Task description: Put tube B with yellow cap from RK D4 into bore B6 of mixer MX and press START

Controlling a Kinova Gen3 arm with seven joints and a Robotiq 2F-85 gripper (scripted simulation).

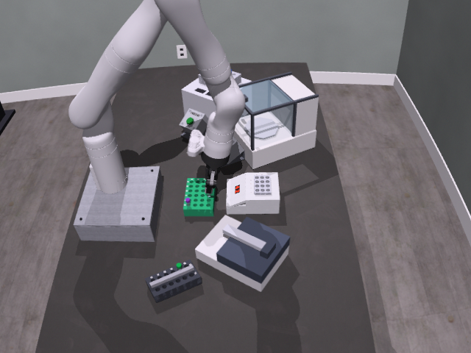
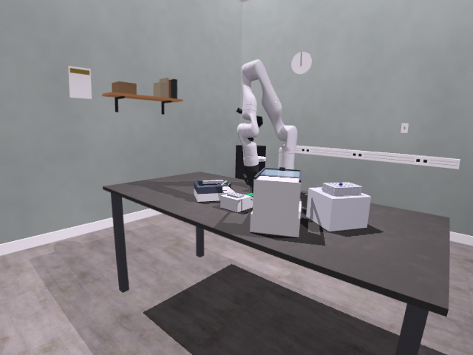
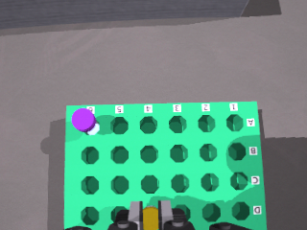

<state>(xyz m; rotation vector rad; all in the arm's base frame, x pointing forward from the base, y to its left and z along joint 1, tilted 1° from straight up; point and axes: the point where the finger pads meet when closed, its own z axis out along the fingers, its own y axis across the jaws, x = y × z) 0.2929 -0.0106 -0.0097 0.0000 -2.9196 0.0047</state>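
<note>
My gripper is now 50 mm above the green tube rack, 30 mm past it and 10 mm to the right of it. The rest, counted from my hand: purple-capped tube 60 mm behind, 40 mm to the right, 40 mm below; dry block 120 mm ahead, 40 mm below, 10 mm to the left; tube B 40 mm below.
</note>
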